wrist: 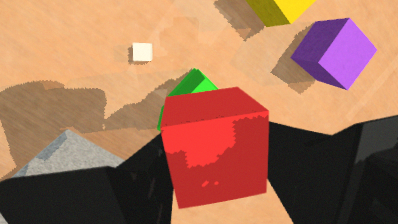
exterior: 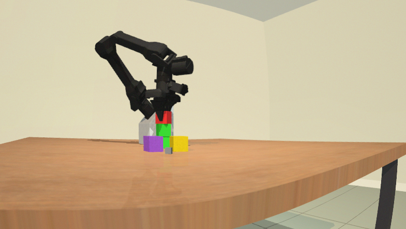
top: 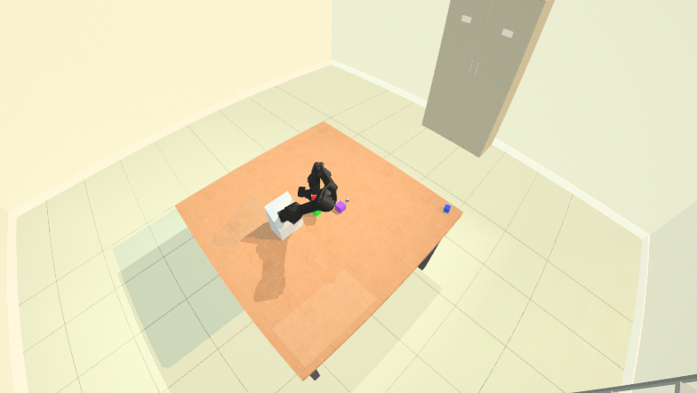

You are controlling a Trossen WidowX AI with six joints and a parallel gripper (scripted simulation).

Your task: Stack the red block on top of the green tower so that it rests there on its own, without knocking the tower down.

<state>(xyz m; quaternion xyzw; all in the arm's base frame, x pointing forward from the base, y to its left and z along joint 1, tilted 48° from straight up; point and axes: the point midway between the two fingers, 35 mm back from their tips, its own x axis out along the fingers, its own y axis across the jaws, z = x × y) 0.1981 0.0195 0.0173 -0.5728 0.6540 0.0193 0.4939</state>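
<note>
Right now the red block is 10 mm above my gripper tip. Round my gripper tip: purple block: 120 mm ahead, 70 mm to the right, 70 mm below; yellow block: 120 mm ahead, 20 mm to the left, 70 mm below; green block: 30 mm below.
</note>
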